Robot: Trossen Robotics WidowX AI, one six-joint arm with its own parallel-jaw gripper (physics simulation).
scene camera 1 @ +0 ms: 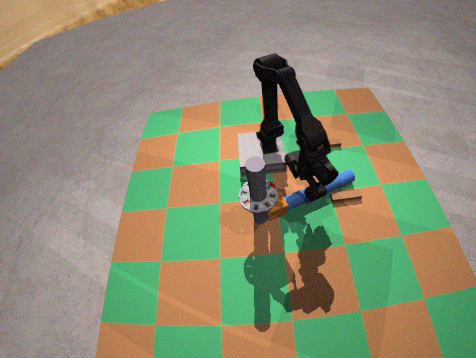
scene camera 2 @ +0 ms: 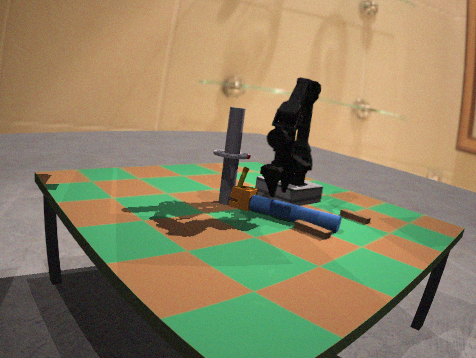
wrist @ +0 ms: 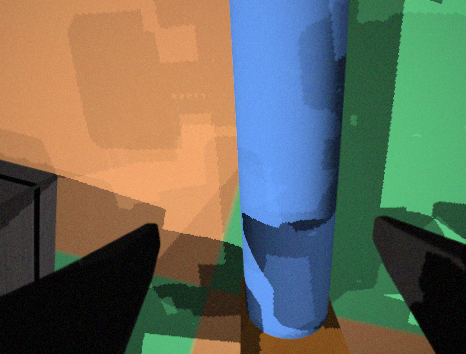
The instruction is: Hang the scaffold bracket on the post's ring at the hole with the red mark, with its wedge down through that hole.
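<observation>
The bracket's blue tube (scene camera 1: 345,178) (scene camera 2: 300,212) (wrist: 290,125) lies low over the mat, and its orange head (scene camera 1: 277,209) (scene camera 2: 242,198) (wrist: 300,345) is close beside the foot of the grey post (scene camera 1: 257,185) (scene camera 2: 235,131). The orange wedge (scene camera 2: 243,176) sticks up from the head, tilted, below ring height. The ring (scene camera 1: 261,207) (scene camera 2: 218,152) is around the post, with its red mark (scene camera 1: 273,185) (scene camera 2: 248,156) on the side toward the arm. My gripper (scene camera 2: 278,192) (wrist: 265,230) is wide open and empty; in the wrist view its fingertips are apart from the tube on either side. Finger contact is hidden in the scene views.
A brown block (scene camera 1: 346,197) (scene camera 2: 313,228) lies close to the tube's far end. A second brown block (scene camera 1: 334,145) (scene camera 2: 355,216) lies farther back toward the base side. The arm's grey base (scene camera 1: 248,146) (scene camera 2: 307,193) stands behind the post.
</observation>
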